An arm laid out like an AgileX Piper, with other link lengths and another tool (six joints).
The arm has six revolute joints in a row. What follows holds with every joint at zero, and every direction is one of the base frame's. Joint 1 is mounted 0.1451 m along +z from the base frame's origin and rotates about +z. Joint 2 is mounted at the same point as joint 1 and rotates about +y. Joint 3 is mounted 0.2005 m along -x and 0.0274 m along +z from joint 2 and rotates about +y. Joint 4 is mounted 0.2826 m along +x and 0.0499 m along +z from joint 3 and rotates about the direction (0.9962, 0, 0.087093). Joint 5 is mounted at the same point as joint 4 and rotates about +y. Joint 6 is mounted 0.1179 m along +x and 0.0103 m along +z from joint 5 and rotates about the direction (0.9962, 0, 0.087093). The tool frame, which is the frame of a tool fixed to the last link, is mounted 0.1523 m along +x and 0.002 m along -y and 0.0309 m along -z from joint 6; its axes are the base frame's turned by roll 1.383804, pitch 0.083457 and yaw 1.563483 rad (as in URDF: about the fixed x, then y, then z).
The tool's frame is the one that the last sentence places.
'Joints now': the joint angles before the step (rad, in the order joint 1, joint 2, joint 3, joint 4, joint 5, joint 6). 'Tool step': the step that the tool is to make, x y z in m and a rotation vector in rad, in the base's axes. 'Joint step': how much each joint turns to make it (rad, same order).
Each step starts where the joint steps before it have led.
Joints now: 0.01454, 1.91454, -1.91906, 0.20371, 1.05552, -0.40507
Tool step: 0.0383, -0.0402, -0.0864, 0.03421, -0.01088, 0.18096
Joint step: -0.16578, 0.27196, -0.07008, 0.28312, -0.08009, -0.46907
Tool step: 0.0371, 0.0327, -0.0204, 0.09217, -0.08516, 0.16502
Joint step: -0.00634, 0.24866, -0.25045, 0.20743, 0.04473, -0.22484
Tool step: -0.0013, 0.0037, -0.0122, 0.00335, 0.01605, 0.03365
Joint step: 0.00001, 0.05658, -0.05345, 0.00727, 0.03169, -0.01996
